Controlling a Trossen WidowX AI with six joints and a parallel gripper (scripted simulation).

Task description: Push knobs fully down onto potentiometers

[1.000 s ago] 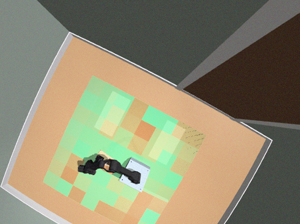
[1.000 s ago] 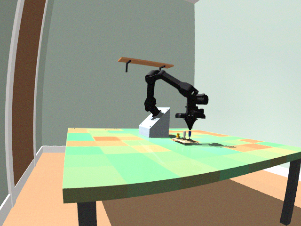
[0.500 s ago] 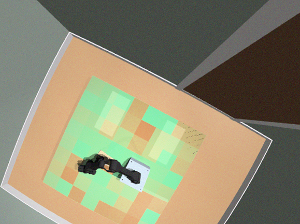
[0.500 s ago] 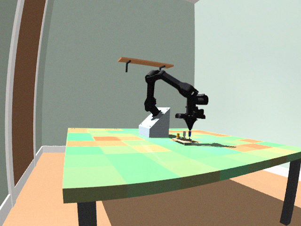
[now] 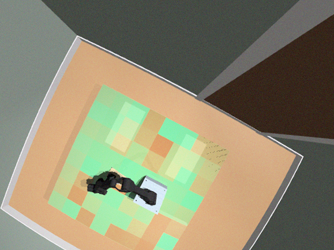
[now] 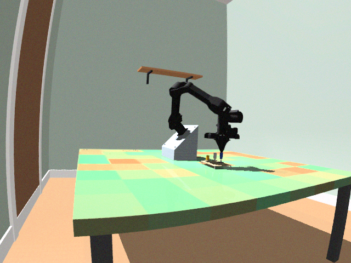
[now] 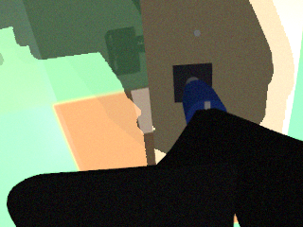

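My gripper tip is 1 cm above the blue knob. Round my gripper tip: white knob (6 cm behind, 1 cm to the left, 2 cm below).
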